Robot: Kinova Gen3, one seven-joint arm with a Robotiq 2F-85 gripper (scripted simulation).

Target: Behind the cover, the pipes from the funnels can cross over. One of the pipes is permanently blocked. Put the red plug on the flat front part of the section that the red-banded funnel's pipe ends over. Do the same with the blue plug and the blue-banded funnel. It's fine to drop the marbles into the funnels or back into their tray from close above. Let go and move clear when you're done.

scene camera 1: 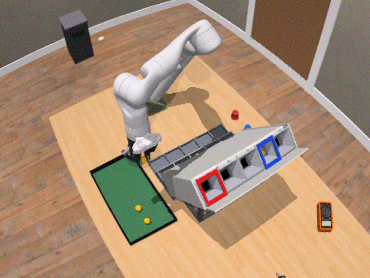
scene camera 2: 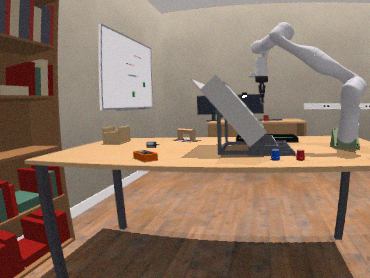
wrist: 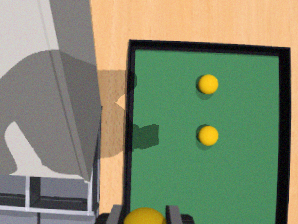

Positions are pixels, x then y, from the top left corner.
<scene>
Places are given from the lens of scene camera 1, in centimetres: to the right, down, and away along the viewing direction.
green marble tray (scene camera 1: 123, 184): -25, 19, 124
</scene>
